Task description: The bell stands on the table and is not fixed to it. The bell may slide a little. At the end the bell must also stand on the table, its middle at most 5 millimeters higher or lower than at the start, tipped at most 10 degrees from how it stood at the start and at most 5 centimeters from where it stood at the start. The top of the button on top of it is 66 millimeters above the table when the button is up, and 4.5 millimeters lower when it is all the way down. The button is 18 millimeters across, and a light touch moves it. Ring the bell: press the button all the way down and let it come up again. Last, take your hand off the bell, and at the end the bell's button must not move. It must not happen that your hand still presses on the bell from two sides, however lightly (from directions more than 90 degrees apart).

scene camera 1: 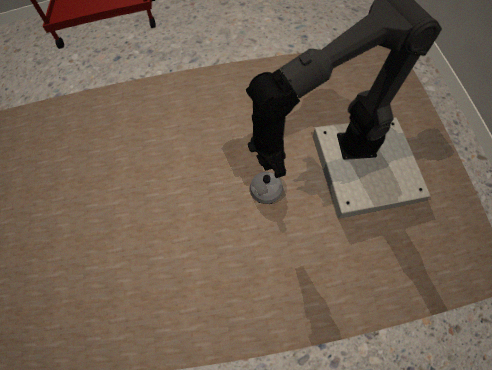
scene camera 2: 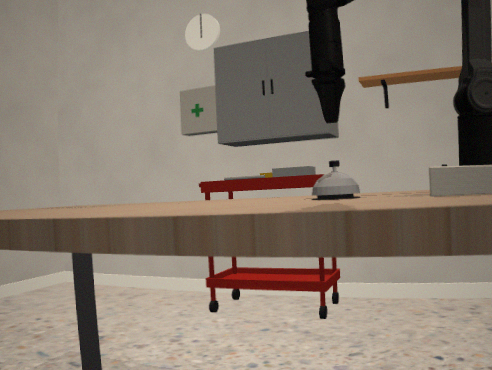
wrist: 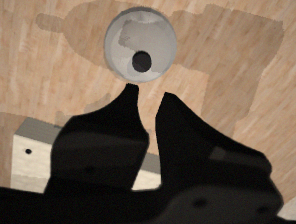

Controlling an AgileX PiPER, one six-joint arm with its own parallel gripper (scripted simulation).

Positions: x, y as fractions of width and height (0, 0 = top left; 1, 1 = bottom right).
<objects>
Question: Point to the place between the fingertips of my gripper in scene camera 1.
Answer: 0.54, 0.44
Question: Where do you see a bell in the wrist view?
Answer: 0.43, 0.15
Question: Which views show my gripper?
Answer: Scene camera 1, scene camera 2 and the wrist view: all of them.
</objects>
